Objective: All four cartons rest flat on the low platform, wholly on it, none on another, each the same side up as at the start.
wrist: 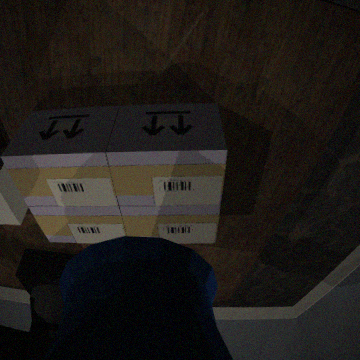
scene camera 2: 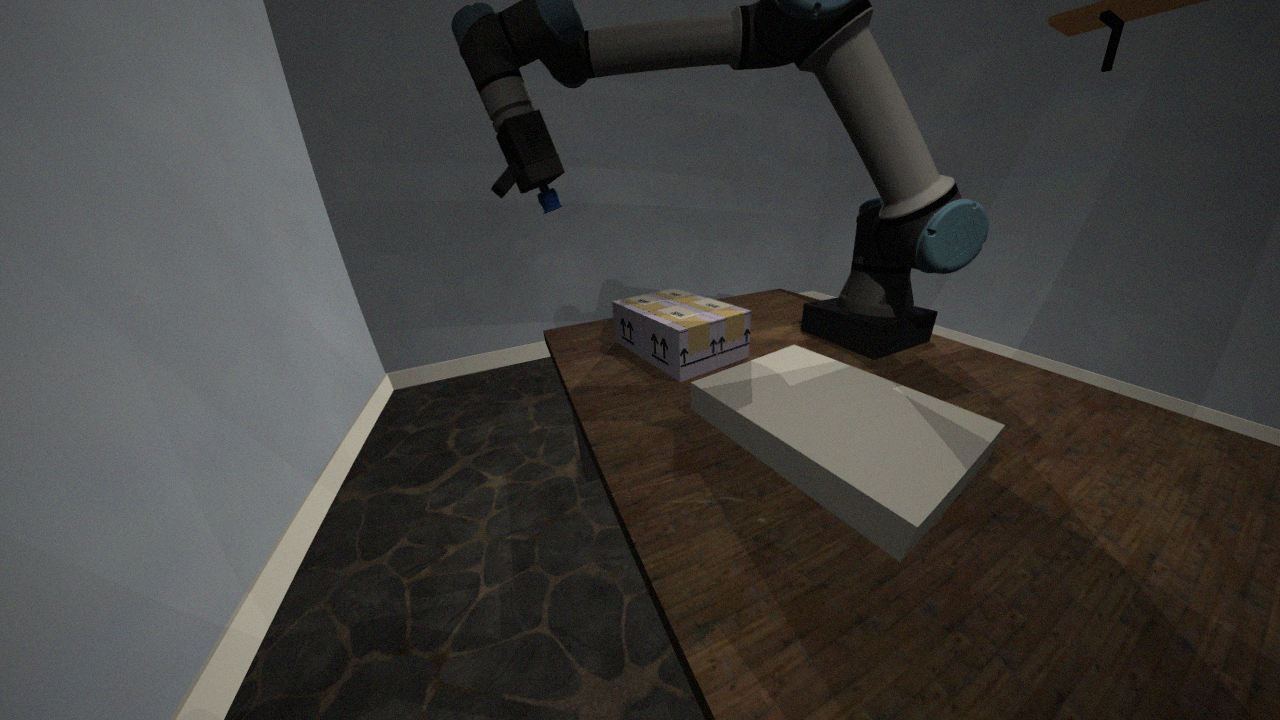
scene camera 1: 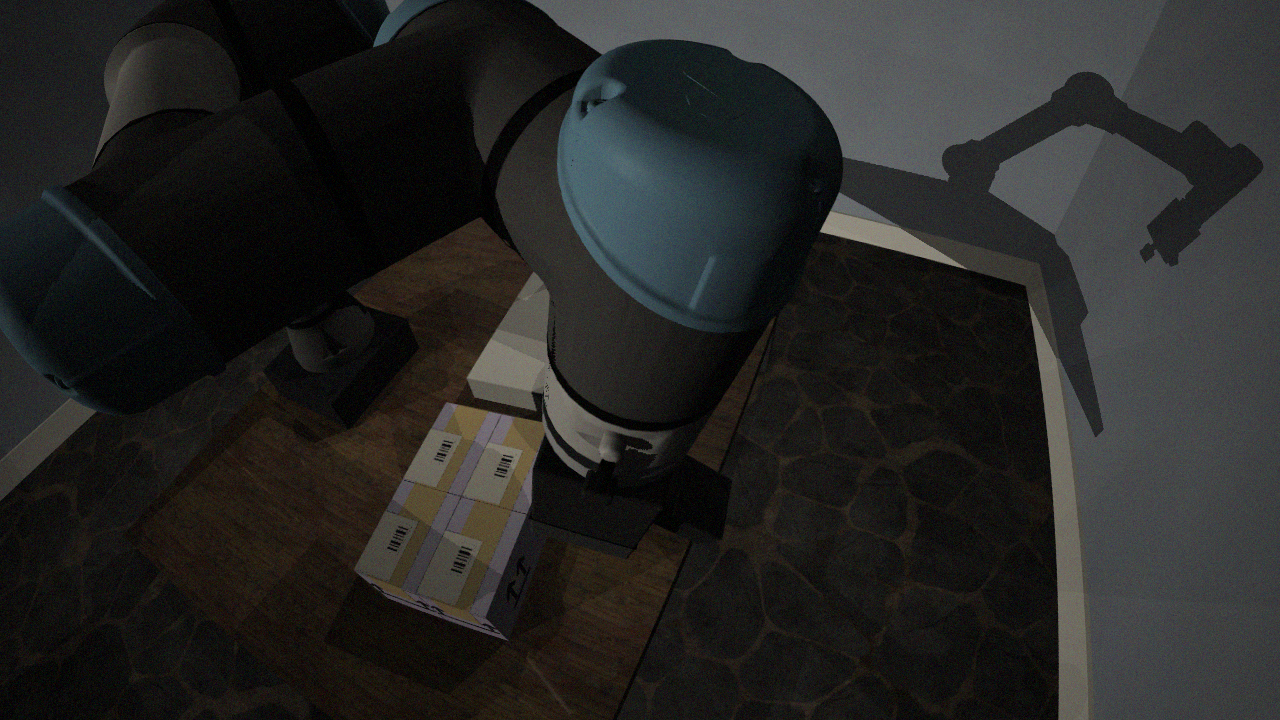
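Pixels of known places: end effector, tool point: (wrist: 138, 296) (scene camera 2: 553, 209); arm's base, origin of the base link: (wrist: 61, 296) (scene camera 2: 873, 307) (scene camera 1: 335, 339).
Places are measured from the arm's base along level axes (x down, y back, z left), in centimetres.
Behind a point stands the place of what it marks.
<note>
The cartons (scene camera 1: 458, 488) (scene camera 2: 682, 320) (wrist: 117, 172) stand side by side in a tight two-by-two block on the table, level, with barcode labels on top and arrows on the sides pointing up. The low white platform (scene camera 1: 505, 368) {x 2.1, y -32.7, z 0.8 cm} (scene camera 2: 841, 429) {x 2.1, y -45.1, z 16.8 cm} (wrist: 7, 197) {x 3.0, y -33.5, z -2.6 cm} lies beside the block, with no carton on it in scene camera 2. My suction cup (scene camera 2: 549, 202) (wrist: 140, 270) is blue and tilted, high in the air left of the cartons in scene camera 2. It holds nothing. In scene camera 1 the cup is hidden by the wrist.
The wooden table (scene camera 1: 268, 501) {x 6.9, y -0.8, z -28.7 cm} (scene camera 2: 716, 537) {x 7.0, y -64.1, z 15.7 cm} ends near the cartons, and dark stone floor (scene camera 1: 877, 465) (scene camera 2: 465, 537) lies beyond its edge. The arm's black base (scene camera 1: 358, 394) {x 3.2, y -8.8, z -8.2 cm} (scene camera 2: 866, 329) {x 1.4, y -11.2, z 3.8 cm} stands behind the cartons. Grey walls (scene camera 2: 429, 223) rise around the table.
</note>
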